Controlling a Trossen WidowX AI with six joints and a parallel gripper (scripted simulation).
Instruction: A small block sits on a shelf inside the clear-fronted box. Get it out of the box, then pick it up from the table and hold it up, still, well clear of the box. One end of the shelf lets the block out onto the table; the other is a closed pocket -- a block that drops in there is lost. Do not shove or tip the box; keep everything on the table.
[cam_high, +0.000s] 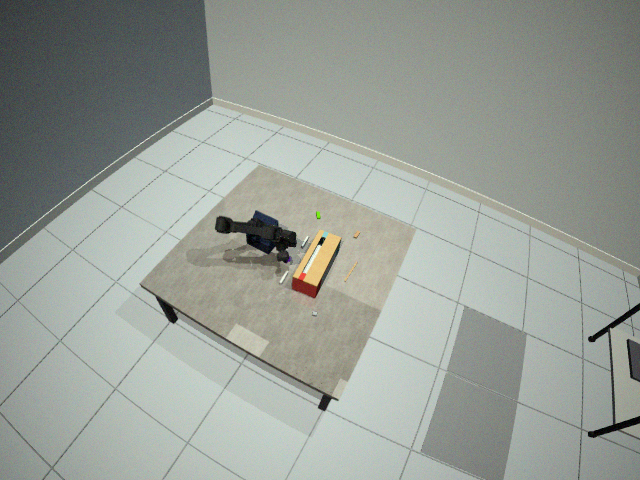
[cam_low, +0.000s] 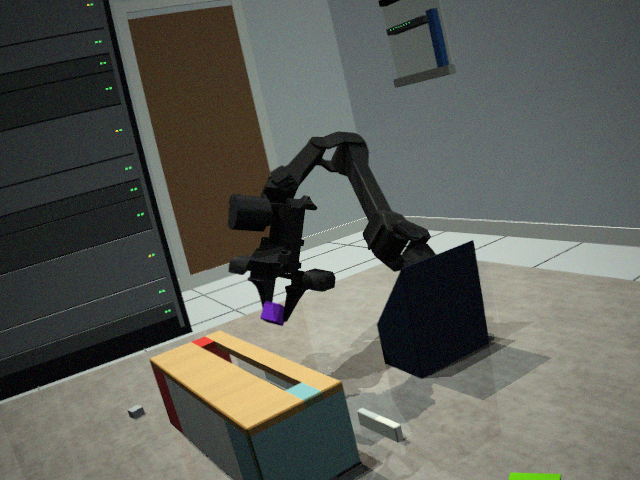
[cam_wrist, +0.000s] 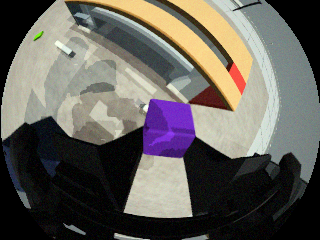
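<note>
Right now the purple block is 1 cm to the left of my gripper tip and 1 cm above it. Round my gripper tip: box: 10 cm ahead, 13 cm to the left, 7 cm below; then grey cube: 28 cm ahead, 13 cm to the right, 13 cm below; then thin stick: 32 cm ahead, 24 cm to the left, 13 cm below.
</note>
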